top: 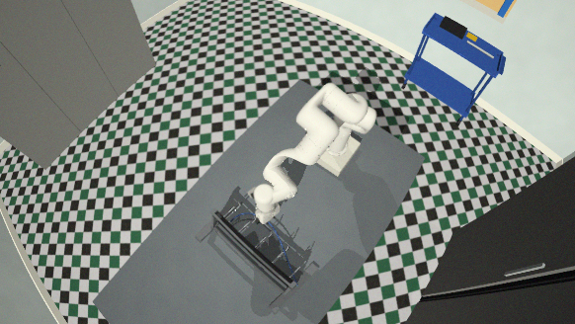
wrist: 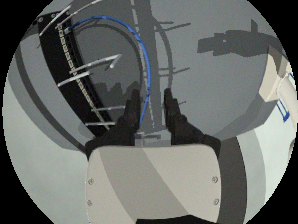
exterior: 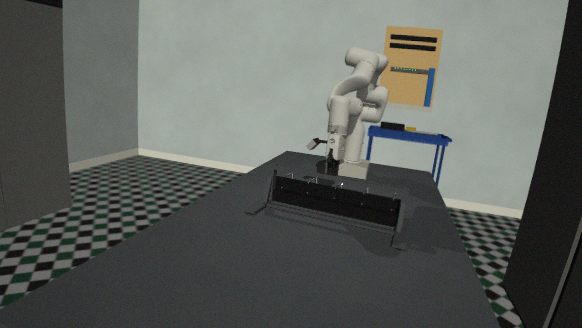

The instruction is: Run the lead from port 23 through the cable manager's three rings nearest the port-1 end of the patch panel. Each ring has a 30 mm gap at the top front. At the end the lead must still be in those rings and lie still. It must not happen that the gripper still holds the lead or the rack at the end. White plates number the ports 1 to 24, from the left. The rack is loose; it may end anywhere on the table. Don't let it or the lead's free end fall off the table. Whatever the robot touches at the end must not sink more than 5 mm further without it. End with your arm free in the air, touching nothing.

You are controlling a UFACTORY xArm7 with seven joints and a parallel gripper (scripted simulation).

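The patch panel rack is 150 mm ahead of my hand, 60 mm to the left of it and 50 mm below it.
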